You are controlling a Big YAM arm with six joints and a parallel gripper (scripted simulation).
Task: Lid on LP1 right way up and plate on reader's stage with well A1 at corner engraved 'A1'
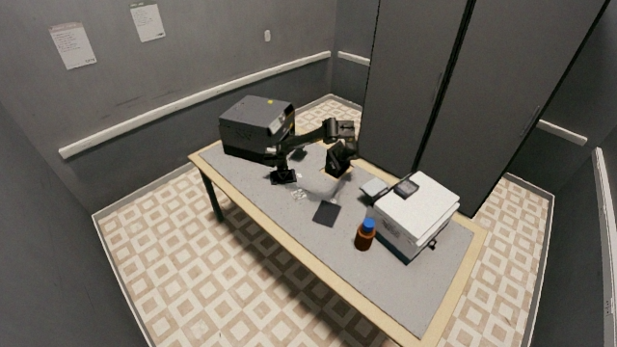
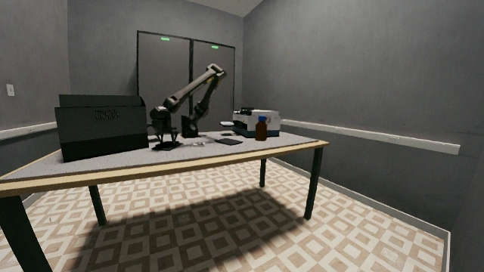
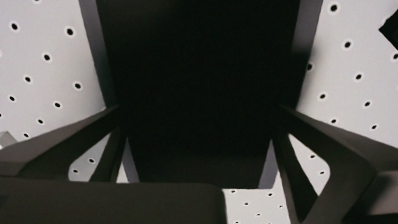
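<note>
The dark lid lies right at my hand. Round my hand: LP1 label: 80 mm behind, 70 mm to the left, 30 mm below; dark flat pad: 390 mm to the left, 60 mm ahead, 20 mm below; white multi-well plate: 520 mm to the left, 200 mm behind, 70 mm above.
</note>
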